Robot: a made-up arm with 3 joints.
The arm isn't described. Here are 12 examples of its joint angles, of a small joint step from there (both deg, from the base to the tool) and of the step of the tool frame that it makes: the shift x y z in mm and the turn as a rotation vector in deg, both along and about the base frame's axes.
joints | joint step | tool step
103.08 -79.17 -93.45 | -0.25 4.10 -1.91 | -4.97 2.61 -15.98 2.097 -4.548 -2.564
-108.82 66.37 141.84 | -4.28 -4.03 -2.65 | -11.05 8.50 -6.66 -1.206 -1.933 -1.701
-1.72 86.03 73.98 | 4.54 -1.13 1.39 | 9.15 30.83 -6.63 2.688 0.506 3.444
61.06 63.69 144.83 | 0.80 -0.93 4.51 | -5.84 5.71 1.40 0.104 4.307 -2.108
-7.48 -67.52 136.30 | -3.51 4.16 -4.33 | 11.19 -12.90 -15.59 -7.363 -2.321 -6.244
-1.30 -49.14 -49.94 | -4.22 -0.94 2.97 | 19.60 -19.71 2.42 1.969 1.886 -2.723
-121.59 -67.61 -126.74 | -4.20 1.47 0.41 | -29.44 -6.33 -1.08 0.031 0.831 -4.242
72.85 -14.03 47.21 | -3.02 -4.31 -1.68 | 7.06 8.68 12.66 1.335 2.828 -3.020
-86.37 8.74 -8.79 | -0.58 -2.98 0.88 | 10.52 2.86 3.42 1.412 -3.293 -0.213
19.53 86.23 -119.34 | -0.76 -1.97 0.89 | -1.58 -2.19 -6.20 2.135 1.158 -1.406
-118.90 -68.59 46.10 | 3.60 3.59 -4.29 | 22.28 4.48 -21.61 -0.050 6.032 -0.524
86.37 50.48 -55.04 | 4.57 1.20 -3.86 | -24.64 6.70 7.87 3.001 -3.431 6.331
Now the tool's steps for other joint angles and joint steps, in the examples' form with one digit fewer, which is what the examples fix.
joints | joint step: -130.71 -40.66 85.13 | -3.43 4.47 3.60
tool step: -31.6 -3.2 -11.9 2.91 0.54 -2.96
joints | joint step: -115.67 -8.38 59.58 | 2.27 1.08 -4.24
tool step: 8.9 3.2 -7.7 -1.95 4.55 1.79
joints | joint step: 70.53 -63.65 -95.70 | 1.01 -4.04 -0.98
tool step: -3.5 -5.0 17.9 1.07 3.40 0.62
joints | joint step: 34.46 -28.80 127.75 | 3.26 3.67 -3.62
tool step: -19.5 0.9 -11.0 -1.83 -5.89 2.06
